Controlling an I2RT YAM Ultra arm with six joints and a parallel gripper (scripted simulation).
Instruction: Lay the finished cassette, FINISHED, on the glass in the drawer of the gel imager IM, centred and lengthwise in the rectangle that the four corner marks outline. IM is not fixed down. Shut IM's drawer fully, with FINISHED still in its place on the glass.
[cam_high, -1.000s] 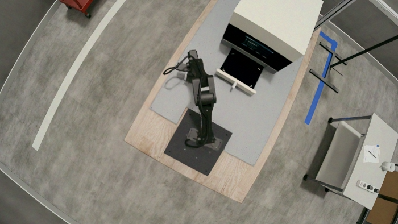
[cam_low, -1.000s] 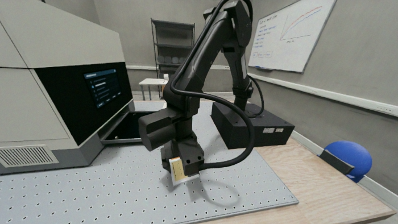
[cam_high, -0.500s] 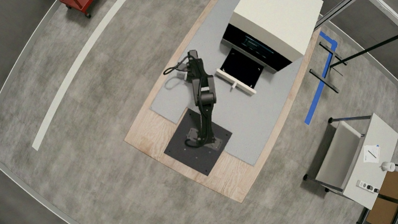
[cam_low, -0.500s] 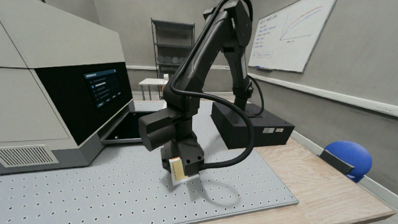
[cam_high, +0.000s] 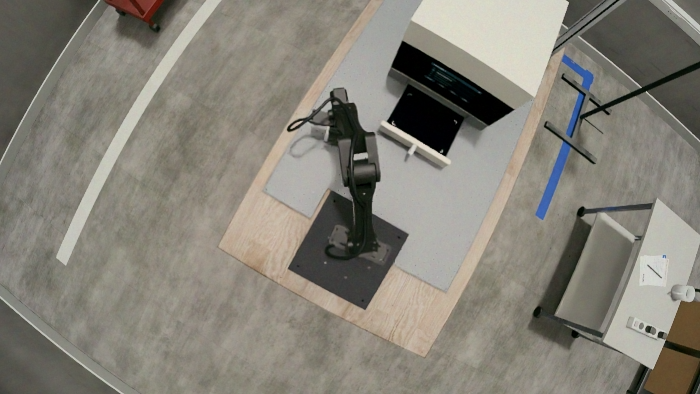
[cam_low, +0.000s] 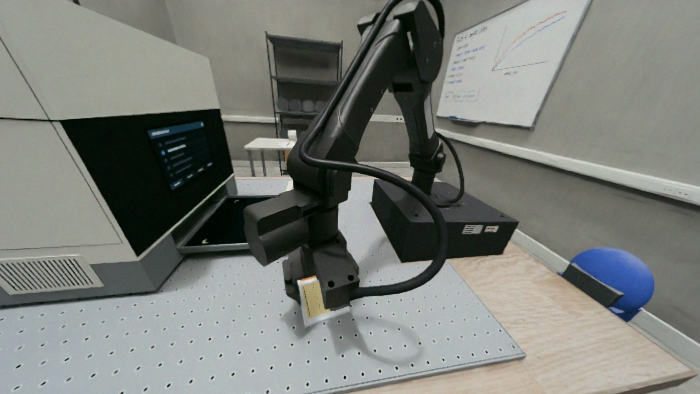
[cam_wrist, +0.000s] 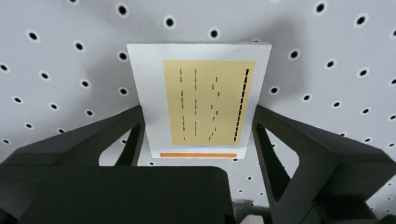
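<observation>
Right now my hand is 17 cm short of the drawer, 27 cm to the left of it and 4 cm below it. Round my hand: finished cassette: right at my hand.
</observation>
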